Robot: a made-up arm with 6 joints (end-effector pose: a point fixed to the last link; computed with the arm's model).
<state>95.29 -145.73 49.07 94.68 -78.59 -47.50</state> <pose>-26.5 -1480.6 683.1 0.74 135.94 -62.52</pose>
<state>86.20 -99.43 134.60 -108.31 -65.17 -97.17</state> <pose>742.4 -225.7 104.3 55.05 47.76 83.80</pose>
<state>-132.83 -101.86 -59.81 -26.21 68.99 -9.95</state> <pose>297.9 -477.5 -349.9 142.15 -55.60 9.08</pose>
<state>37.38 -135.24 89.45 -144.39 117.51 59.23</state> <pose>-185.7 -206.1 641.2 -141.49 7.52 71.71</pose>
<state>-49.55 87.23 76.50 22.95 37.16 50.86</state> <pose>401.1 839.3 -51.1 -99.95 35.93 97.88</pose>
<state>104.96 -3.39 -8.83 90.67 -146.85 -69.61</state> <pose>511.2 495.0 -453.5 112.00 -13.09 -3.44</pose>
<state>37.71 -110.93 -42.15 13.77 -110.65 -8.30</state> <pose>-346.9 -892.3 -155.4 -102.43 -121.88 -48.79</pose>
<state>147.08 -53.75 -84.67 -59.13 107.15 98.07</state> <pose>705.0 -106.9 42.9 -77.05 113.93 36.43</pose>
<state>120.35 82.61 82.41 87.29 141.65 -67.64</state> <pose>-493.2 584.6 534.2 140.73 86.51 12.97</pose>
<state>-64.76 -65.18 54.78 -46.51 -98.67 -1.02</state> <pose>-36.3 -180.7 786.5 -47.55 9.80 108.93</pose>
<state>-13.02 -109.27 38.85 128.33 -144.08 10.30</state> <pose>-400.5 -1183.8 765.6 24.68 92.09 -16.27</pose>
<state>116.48 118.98 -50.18 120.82 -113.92 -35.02</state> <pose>-1063.8 20.4 -128.1 -110.24 -109.81 -77.14</pose>
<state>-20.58 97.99 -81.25 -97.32 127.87 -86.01</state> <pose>304.5 -148.0 -83.4 -103.21 95.41 -49.99</pose>
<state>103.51 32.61 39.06 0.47 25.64 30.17</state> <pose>502.7 302.4 -194.4 46.01 78.48 73.37</pose>
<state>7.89 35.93 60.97 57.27 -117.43 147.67</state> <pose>-94.4 599.1 102.5 37.73 131.78 42.14</pose>
